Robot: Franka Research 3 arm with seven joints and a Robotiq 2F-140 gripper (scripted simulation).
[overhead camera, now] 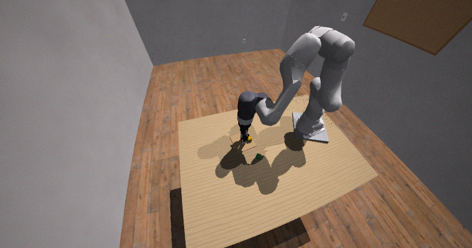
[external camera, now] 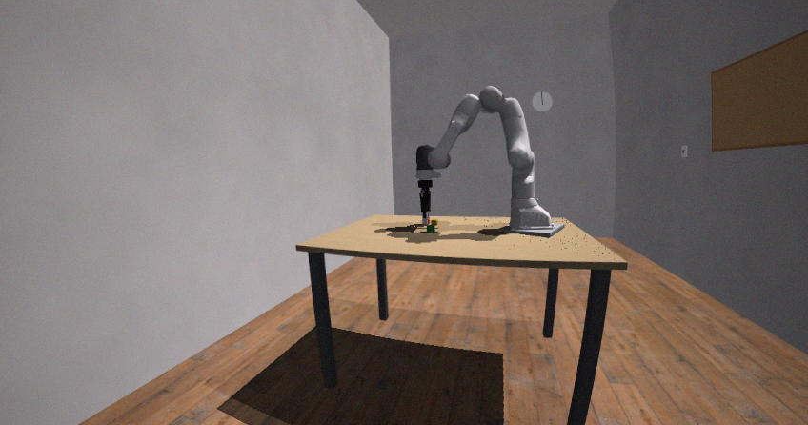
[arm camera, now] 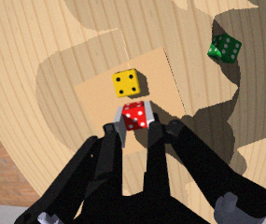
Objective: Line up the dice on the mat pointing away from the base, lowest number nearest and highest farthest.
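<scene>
Right now my hand is 20 mm above the red die. Also, from my hand: yellow die 50 mm behind, 20 mm below; green die 130 mm to the left, 70 mm behind, 30 mm below; tan mat 40 mm below.
</scene>
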